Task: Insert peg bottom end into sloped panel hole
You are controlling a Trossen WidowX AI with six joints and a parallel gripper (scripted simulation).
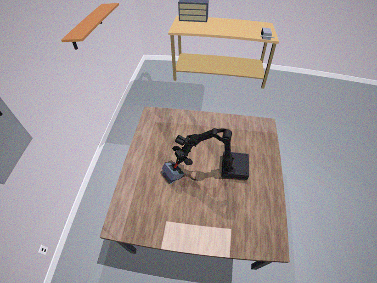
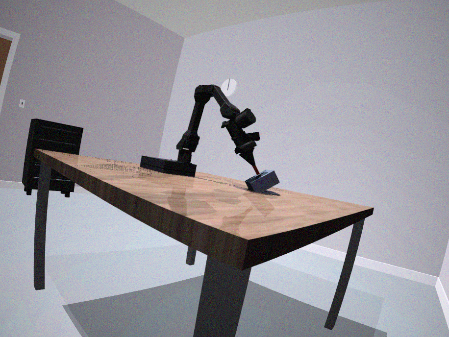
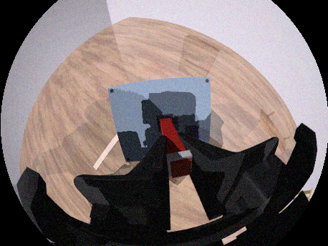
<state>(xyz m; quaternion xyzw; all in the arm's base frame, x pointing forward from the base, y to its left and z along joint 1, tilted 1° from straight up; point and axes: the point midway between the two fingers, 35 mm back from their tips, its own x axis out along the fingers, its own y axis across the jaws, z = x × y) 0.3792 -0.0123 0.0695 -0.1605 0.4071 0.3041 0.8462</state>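
Now: gripper tip 6 cm above the blue-grey sloped panel, 3 cm to the right of it and 3 cm short of it. Round my gripper tip: red square peg: 1 cm to the right, 1 cm behind, 1 cm above.
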